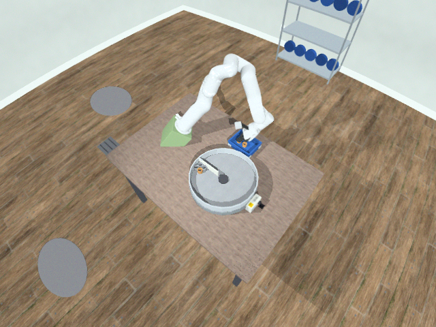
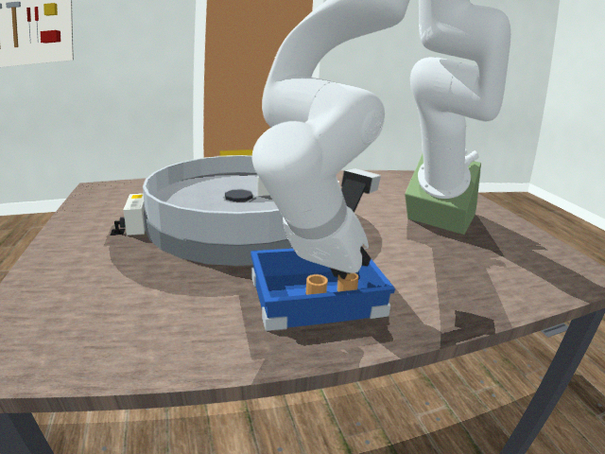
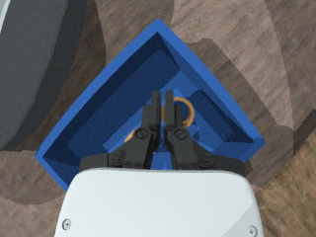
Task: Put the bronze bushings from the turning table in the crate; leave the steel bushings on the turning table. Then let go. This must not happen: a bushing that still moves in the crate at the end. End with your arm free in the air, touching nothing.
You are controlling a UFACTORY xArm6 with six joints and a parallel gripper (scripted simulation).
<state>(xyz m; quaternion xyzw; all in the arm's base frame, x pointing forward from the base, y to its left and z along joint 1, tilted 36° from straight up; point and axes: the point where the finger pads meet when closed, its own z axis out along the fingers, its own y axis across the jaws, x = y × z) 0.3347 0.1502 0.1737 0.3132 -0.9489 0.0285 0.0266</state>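
My hand is 4 cm short of the blue crate, 3 cm above it and 1 cm to the right of it. Round my hand: turning table 33 cm to the right, 11 cm ahead.
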